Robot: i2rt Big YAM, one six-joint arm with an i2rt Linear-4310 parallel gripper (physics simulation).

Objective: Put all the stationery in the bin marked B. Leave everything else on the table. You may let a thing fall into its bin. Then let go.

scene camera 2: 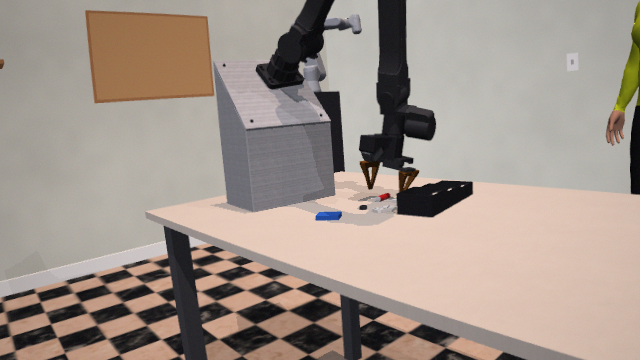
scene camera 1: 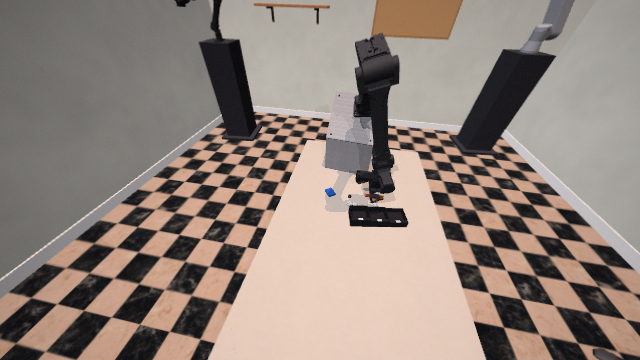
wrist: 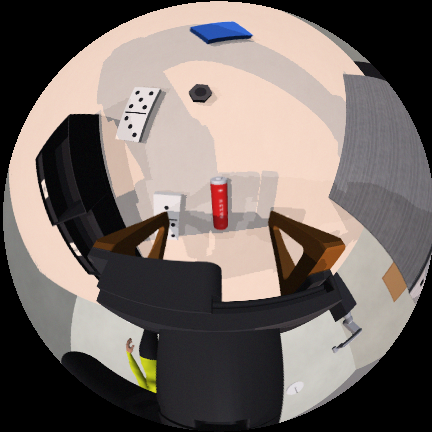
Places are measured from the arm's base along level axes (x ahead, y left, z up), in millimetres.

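Pixels of known places: gripper, fingertip midpoint: point(scene camera 2: 385, 193) point(scene camera 1: 371, 194) point(wrist: 218, 216); arm's base at its link origin: point(scene camera 2: 279, 76) point(scene camera 1: 365, 108).
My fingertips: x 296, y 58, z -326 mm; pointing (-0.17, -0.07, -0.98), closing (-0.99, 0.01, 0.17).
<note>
Ahead of a thing's pixels: the offset from my fingertips to its top centre.
A flat blue block @[dx -8, dy -211, dz -5 mm] point(scene camera 1: 330, 192) point(scene camera 2: 328, 216) point(wrist: 221, 32) lies on the table, at the top of the wrist view. A red cylinder with a silver end, like a battery @[dx -2, dy -9, dz -1 mm] point(scene camera 1: 367, 194) point(scene camera 2: 383, 197) point(wrist: 219, 205), lies between and below the fingertips. My gripper point(scene camera 1: 375, 197) point(scene camera 2: 387, 189) point(wrist: 218, 216) is open and empty, pointing down a little above the table, with one finger on each side of the red cylinder. The row of three black bins @[dx +144, dy +10, dz +31 mm] point(scene camera 1: 370, 224) point(scene camera 2: 415, 203) point(wrist: 87, 150) stands beside it. Their labels are too small or blurred to read, and their insides are mostly hidden.
A white domino @[dx +65, dy -101, dz -8 mm] point(wrist: 137, 114) lies near the bins. A second domino @[dx +49, dy +2, dz -8 mm] point(wrist: 167, 202) lies by the left finger in the wrist view. A black hex nut @[dx +11, dy -110, dz -7 mm] point(scene camera 1: 349, 196) point(scene camera 2: 363, 207) point(wrist: 200, 93) lies towards the blue block. The grey arm base point(scene camera 1: 347, 155) point(scene camera 2: 292, 165) point(wrist: 385, 165) stands behind.
</note>
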